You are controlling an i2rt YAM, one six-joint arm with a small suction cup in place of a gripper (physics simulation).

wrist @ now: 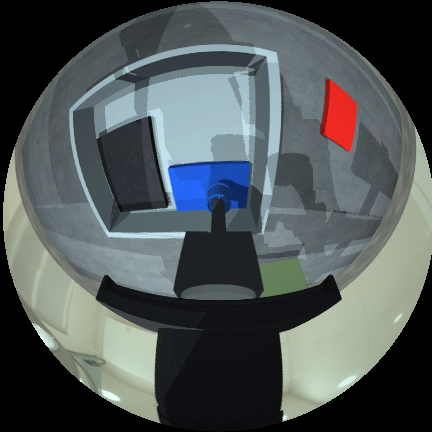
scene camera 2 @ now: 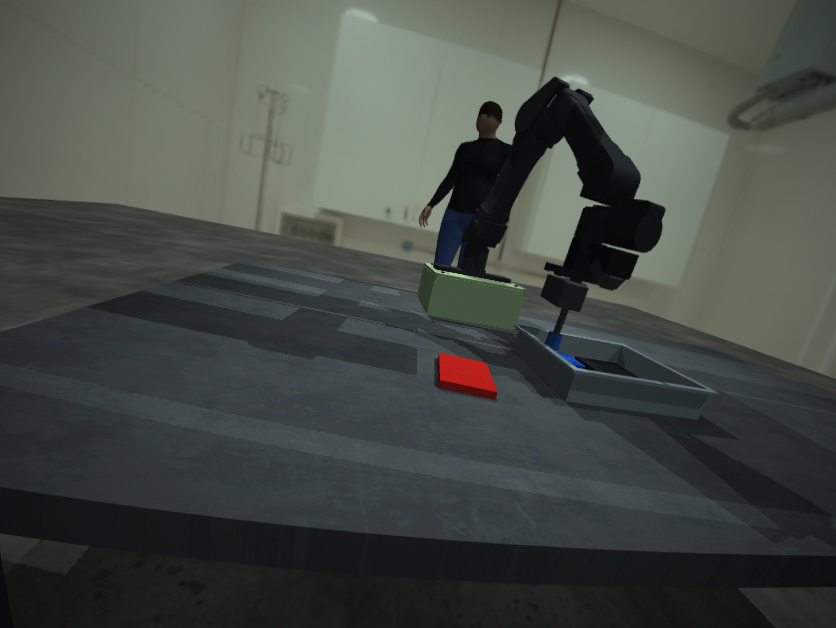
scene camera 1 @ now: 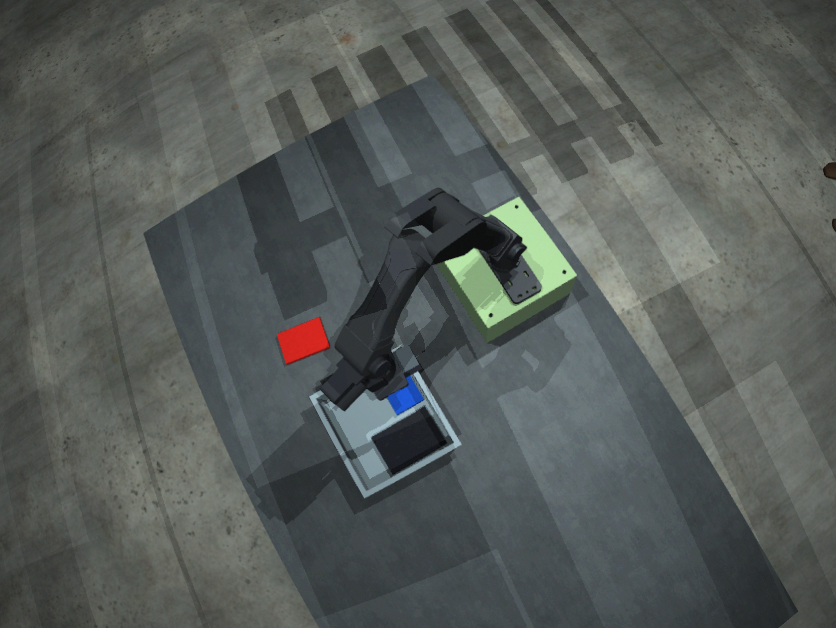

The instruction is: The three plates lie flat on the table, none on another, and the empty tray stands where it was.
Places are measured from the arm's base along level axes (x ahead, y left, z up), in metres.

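Pixels of known places: hand, its tool point: (wrist: 218, 192) (scene camera 2: 551, 346); arm's base, origin of its link: (scene camera 2: 471, 274) (scene camera 1: 503, 259).
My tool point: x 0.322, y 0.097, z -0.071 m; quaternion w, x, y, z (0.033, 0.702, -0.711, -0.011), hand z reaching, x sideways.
For each thing: its middle in the pictures, then the offset to it from my tool point.
- red plate, middle of its body: (scene camera 2: 464, 373) (wrist: 341, 115) (scene camera 1: 303, 340) dx +0.137, dy -0.190, dz -0.026 m
- grey tray, middle of its body: (wrist: 156, 148) (scene camera 2: 599, 367) (scene camera 1: 384, 422) dx +0.058, dy +0.067, dz -0.006 m
- blue plate, middle of its body: (wrist: 209, 186) (scene camera 2: 551, 358) (scene camera 1: 399, 387) dx -0.003, dy +0.011, dz -0.023 m
- black plate, middle of its body: (wrist: 128, 169) (scene camera 1: 408, 440) (scene camera 2: 615, 375) dx +0.033, dy +0.121, dz -0.023 m
A red plate (scene camera 1: 302, 340) (scene camera 2: 467, 375) (wrist: 339, 114) lies flat on the table, left of the grey tray (scene camera 1: 413, 470) (scene camera 2: 634, 395) (wrist: 274, 120). A blue plate (scene camera 1: 407, 396) (scene camera 2: 570, 359) (wrist: 189, 187) lies flat inside the tray, in the corner nearest the arm's base. A black plate (scene camera 1: 408, 440) (scene camera 2: 603, 365) (wrist: 130, 165) lies flat beside it in the tray. My suction cup (scene camera 2: 554, 340) (wrist: 217, 200) points straight down over the blue plate, low inside the tray. I cannot tell whether it touches the plate. It holds nothing. In scene camera 1 the arm hides the cup.
The arm stands on a green base block (scene camera 1: 540, 249) (scene camera 2: 472, 302) (wrist: 282, 278) behind the tray. A person (scene camera 2: 472, 181) stands far behind the table. The tray's walls rise around the two plates inside it.
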